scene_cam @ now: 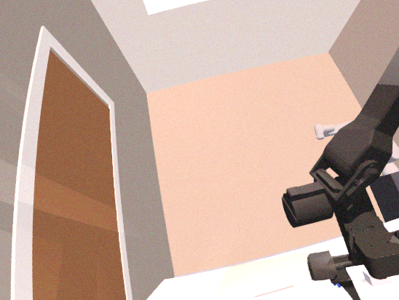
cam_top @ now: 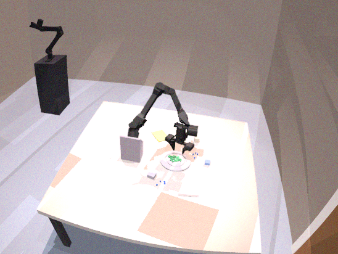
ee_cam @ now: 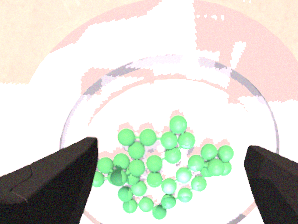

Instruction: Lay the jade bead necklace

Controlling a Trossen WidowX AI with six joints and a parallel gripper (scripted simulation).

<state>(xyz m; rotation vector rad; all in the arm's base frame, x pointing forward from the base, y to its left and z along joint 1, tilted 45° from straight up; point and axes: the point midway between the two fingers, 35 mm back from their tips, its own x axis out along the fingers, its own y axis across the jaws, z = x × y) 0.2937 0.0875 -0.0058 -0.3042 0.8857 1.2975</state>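
The round white bead board lies 10 mm behind my gripper tip, 40 mm to the right of it and 40 mm below it. Also, from my gripper tip: yellow sheet 150 mm behind, 210 mm to the left, 50 mm below; then blue block 200 mm ahead, 10 mm to the right, 40 mm below; then cream block 110 mm ahead, 210 mm to the left, 30 mm below.
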